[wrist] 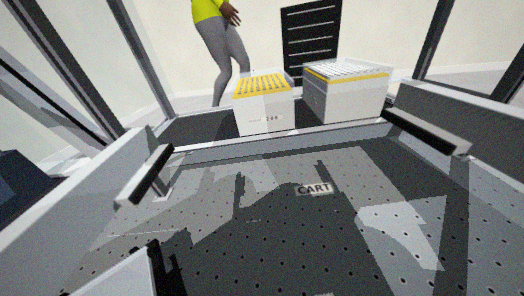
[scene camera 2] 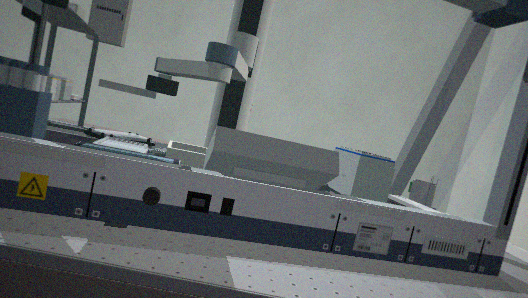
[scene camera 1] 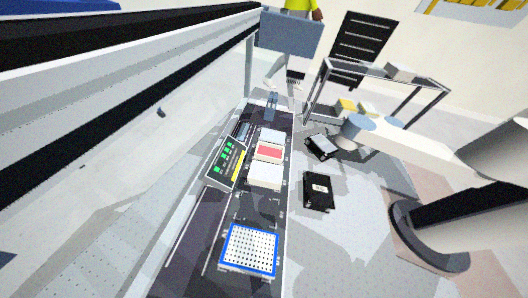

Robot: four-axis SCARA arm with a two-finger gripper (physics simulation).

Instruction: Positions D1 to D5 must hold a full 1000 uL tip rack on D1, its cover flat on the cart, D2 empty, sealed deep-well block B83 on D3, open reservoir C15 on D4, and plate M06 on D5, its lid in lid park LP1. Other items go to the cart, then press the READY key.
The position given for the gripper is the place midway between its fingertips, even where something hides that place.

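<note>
A tube rack [wrist: 30, 181] is part of the scene, while the gripper [wrist: 274, 117] holds nothing.
</note>
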